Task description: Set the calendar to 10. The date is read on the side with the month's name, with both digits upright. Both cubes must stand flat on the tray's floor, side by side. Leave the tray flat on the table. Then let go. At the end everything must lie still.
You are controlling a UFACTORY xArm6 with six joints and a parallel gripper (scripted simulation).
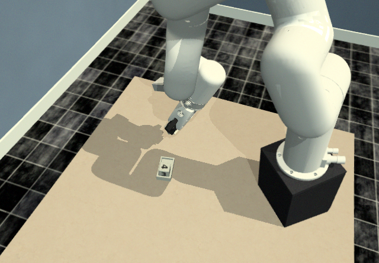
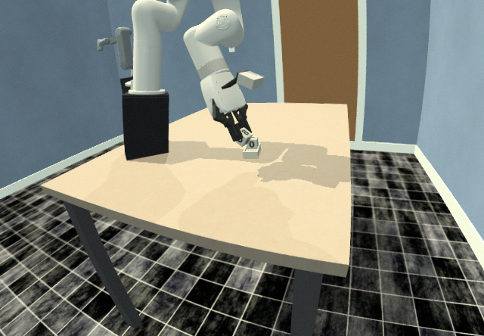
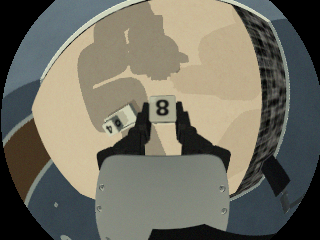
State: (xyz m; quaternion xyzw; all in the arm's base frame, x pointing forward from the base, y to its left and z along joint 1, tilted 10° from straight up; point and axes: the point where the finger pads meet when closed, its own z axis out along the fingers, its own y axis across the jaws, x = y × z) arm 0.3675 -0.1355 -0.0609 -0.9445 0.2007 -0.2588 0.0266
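The white cube lies 1 cm ahead of my hand and 2 cm below it. Round my hand: tray 10 cm to the left, 9 cm below.
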